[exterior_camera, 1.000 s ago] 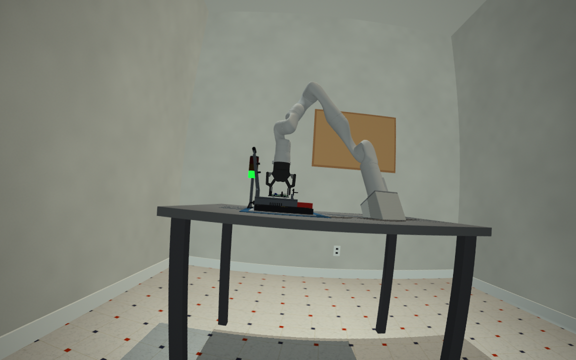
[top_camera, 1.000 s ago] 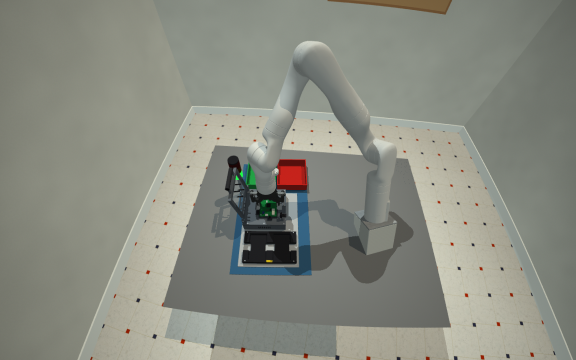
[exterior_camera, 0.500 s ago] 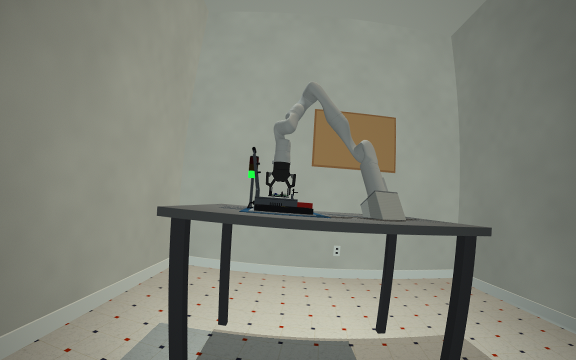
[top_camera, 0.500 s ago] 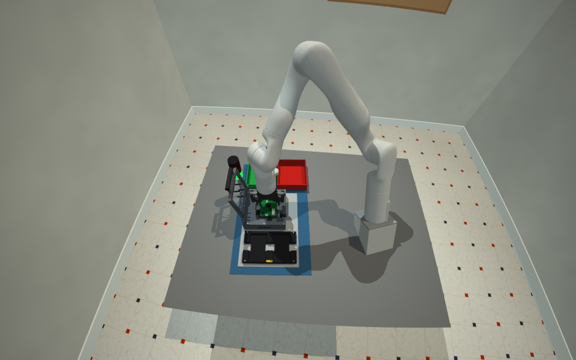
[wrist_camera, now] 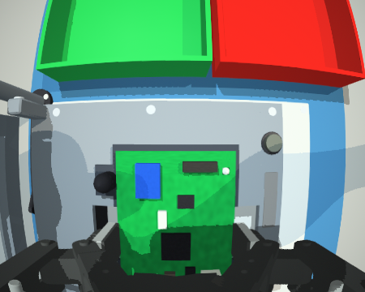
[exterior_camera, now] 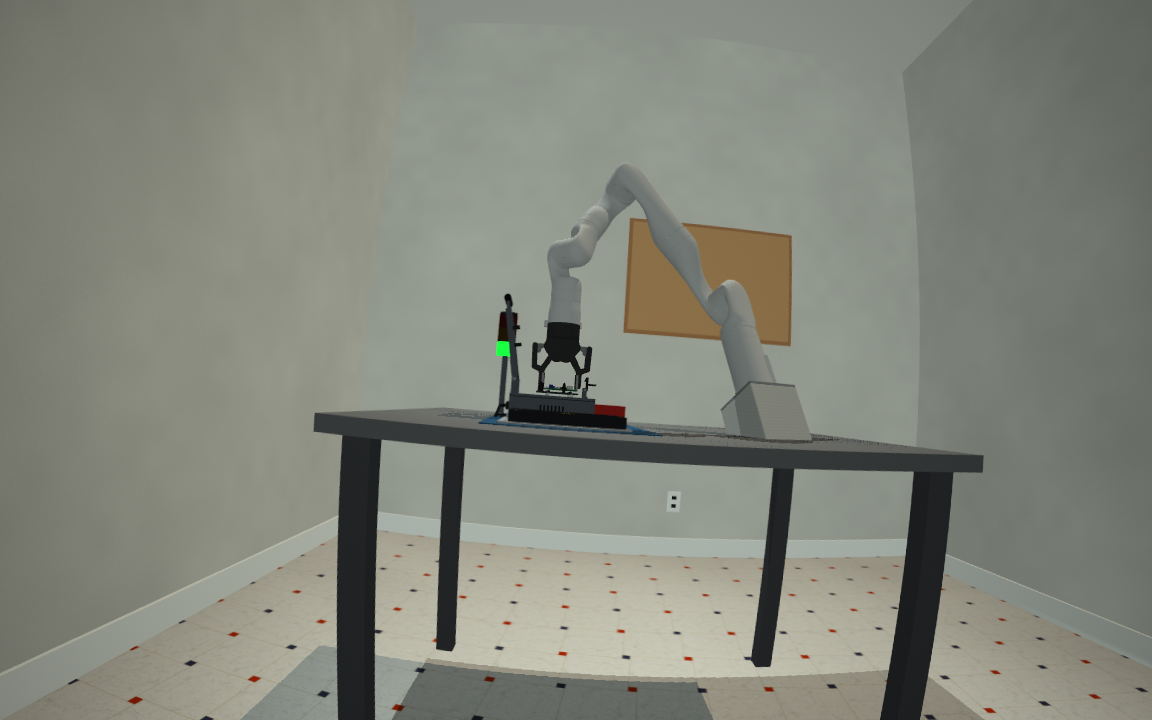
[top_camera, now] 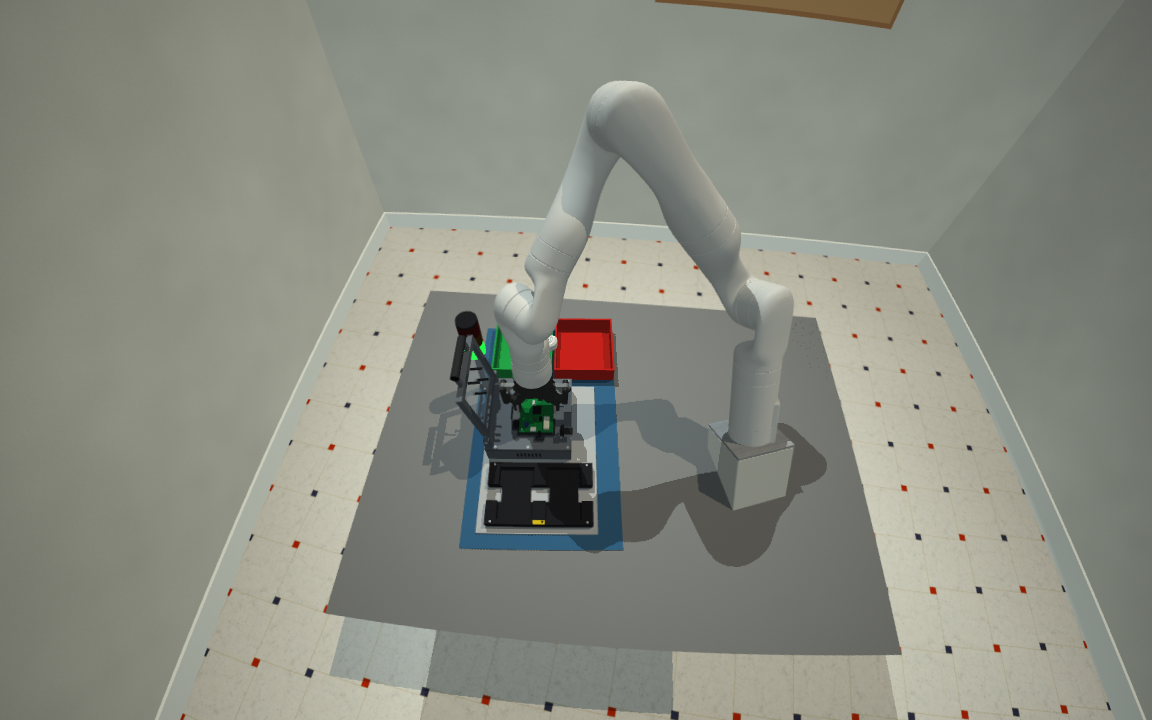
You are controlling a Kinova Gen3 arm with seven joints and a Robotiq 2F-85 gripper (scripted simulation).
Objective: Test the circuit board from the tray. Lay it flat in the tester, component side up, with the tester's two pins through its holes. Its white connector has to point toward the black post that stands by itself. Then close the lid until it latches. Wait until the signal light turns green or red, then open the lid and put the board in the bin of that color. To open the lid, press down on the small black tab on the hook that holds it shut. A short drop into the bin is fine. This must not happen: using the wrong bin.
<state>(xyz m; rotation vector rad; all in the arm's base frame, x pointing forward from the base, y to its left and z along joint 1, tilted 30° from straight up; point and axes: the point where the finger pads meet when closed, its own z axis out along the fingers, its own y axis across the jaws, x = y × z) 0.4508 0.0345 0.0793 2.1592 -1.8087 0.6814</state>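
The green bin is 7 cm ahead of my hand, 19 cm to the right of it and 7 cm below it. Also, from my hand: red bin (8 cm behind, 21 cm to the right, 7 cm below); green circuit board (1 cm below); tester lid (11 cm ahead, 1 cm to the left, 10 cm above).
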